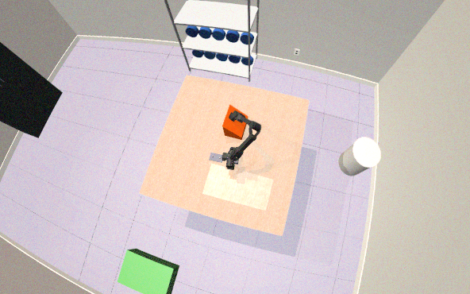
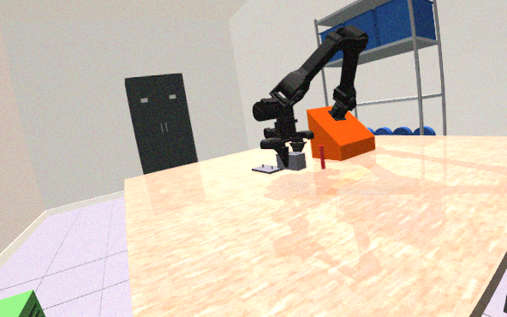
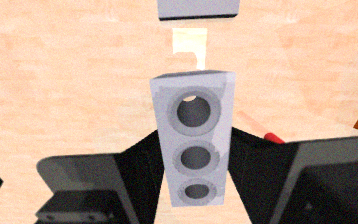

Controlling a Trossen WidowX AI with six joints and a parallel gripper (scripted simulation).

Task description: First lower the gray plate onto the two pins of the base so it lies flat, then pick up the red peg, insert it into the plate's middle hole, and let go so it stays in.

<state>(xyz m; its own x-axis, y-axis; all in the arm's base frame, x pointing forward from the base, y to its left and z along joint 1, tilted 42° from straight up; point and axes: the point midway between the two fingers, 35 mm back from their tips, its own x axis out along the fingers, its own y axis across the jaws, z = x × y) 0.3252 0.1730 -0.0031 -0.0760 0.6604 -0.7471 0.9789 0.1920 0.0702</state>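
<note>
Right now my gripper tip is 15 cm to the left of the flat gray base, 2 cm above it and 1 cm short of it. Round my gripper tip: red peg: 11 cm behind, 2 cm to the left, 1 cm above; gray plate: 3 cm above.
</note>
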